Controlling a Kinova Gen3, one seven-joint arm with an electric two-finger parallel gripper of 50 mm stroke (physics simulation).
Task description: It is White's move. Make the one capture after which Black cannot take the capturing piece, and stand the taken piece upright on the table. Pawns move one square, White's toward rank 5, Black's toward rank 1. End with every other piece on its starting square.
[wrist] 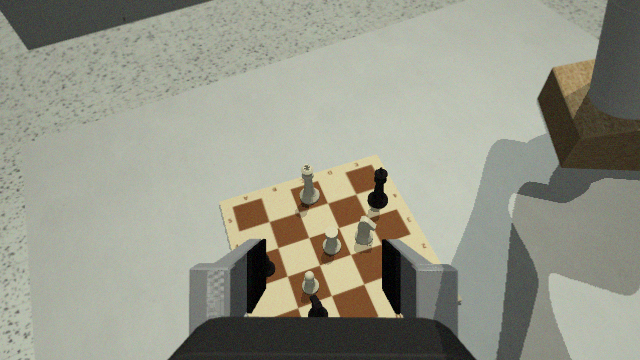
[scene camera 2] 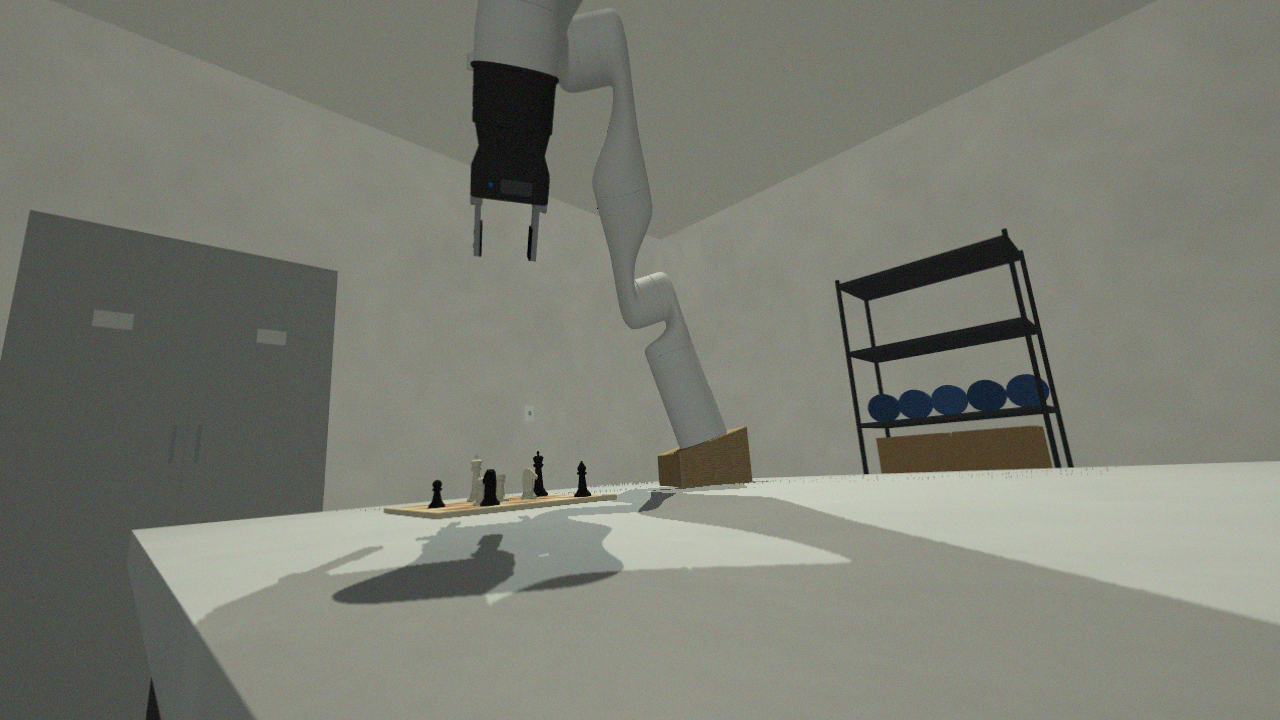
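Seen in the pictures: gripper, between the fingertips: (wrist: 323, 264) (scene camera 2: 504, 256); arm's base, origin of its link: (wrist: 632, 92) (scene camera 2: 703, 440).
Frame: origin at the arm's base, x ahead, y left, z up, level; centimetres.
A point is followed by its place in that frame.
Observation:
The chessboard (scene camera 2: 413, 512) @(y -9.3, x 51.8, z -7.4 cm) (wrist: 260, 193) @(y -20.3, x 43.1, z -7.3 cm) lies on the table. In the wrist view, the white king (wrist: 309, 192) @(y -15.5, x 38.6, z -5.6 cm) is on C5, the black king (wrist: 378, 197) @(y -9.9, x 32.3, z -5.8 cm) on E4, the white knight (wrist: 364, 234) @(y -7.0, x 36.9, z -6.0 cm) on D3, the white rook (wrist: 331, 244) @(y -8.2, x 40.8, z -5.8 cm) on C3 and the white pawn (wrist: 310, 284) @(y -5.8, x 45.4, z -5.9 cm) on B2. The black pawn (scene camera 2: 435, 494) @(y -10.6, x 48.3, z -5.8 cm) (wrist: 270, 267) @(y -10.4, x 47.7, z -6.6 cm) on A3 is partly behind a finger. The black knight (scene camera 2: 489, 488) @(y -2.4, x 47.0, z -5.4 cm) (wrist: 317, 310) @(y -2.4, x 46.8, z -3.9 cm) is cut off by the gripper body. The black bishop (scene camera 2: 581, 480) @(y 1.3, x 35.8, z -5.3 cm) stands upright in the scene view. My gripper (scene camera 2: 504, 257) @(y 3.6, x 49.7, z 19.7 cm) (wrist: 323, 264) @(y 3.6, x 49.7, z 19.7 cm) is open and empty, high above the board.
The arm's wooden base block (scene camera 2: 713, 460) @(y 4.1, x 4.6, z -3.8 cm) (wrist: 557, 120) @(y -4.5, x 5.2, z -5.1 cm) stands on the table beyond the board. A black shelf rack (scene camera 2: 852, 358) with blue round items and a grey cabinet (scene camera 2: 232, 385) stand in the background. Arm shadows fall across the table (scene camera 2: 716, 644) @(y 39.6, x 75.0, z -7.9 cm).

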